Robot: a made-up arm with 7 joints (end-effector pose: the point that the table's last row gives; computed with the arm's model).
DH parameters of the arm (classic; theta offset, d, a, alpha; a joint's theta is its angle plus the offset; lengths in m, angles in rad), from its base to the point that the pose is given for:
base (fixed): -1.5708 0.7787 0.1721 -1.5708
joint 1: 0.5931 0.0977 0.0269 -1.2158
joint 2: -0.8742 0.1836 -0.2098 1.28
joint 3: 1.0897 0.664 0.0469 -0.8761
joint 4: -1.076 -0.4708 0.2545 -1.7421
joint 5: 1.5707 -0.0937 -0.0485 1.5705
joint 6: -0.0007 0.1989 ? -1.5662
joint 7: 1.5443 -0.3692 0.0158 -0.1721
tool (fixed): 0.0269 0.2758 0 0
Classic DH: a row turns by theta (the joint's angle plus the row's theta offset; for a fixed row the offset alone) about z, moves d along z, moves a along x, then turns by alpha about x.
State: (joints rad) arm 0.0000 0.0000 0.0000 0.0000 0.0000 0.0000 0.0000
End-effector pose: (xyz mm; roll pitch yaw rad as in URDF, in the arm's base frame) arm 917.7 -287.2 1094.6 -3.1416 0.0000 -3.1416
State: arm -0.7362 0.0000 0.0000 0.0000 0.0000 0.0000 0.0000
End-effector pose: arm 917.7 -45.2 1090.1 -2.4054 -0.0001 3.1416
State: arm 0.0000 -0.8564 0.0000 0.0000 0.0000 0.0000 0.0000
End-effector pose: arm 555.9 309.6 1335.2 -2.7049 0.3075 -2.3908
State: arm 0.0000 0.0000 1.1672 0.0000 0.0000 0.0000 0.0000
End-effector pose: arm 971.3 161.1 208.9 2.1260 -0.4544 -2.4127
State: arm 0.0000 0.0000 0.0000 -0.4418 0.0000 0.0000 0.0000
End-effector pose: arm 771.6 -287.2 1257.6 -3.1416 0.4418 -3.1415
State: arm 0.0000 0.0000 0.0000 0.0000 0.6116 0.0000 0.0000
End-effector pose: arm 699.0 -332.1 1102.4 3.1108 0.0980 2.5369
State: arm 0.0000 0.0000 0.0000 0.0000 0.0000 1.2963 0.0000
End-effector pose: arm 917.7 -185.8 641.4 1.8453 0.0000 -3.1415
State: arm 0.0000 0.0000 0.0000 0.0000 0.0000 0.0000 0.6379
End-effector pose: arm 948.9 -286.2 1094.6 3.1055 0.1012 2.5107
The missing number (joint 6, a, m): 0.4189
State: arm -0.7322 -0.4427 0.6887 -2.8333 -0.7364 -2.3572 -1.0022
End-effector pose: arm 6.8 223.8 227.6 1.0804 1.4084 -0.8964
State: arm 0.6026 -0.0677 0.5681 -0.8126 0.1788 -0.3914 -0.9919
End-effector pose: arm 716.4 -436.5 924.2 2.8702 0.5918 -2.5007
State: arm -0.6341 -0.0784 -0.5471 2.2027 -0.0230 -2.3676 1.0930
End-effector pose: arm 528.9 -58.6 214.9 -0.6380 -1.0115 2.9402
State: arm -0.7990 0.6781 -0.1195 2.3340 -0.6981 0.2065 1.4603
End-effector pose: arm 30.2 -380.7 356.5 -1.1639 -0.0371 0.3550
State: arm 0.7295 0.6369 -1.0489 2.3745 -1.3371 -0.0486 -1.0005
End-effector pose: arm 208.2 9.6 503.8 0.3016 0.5236 -2.8685
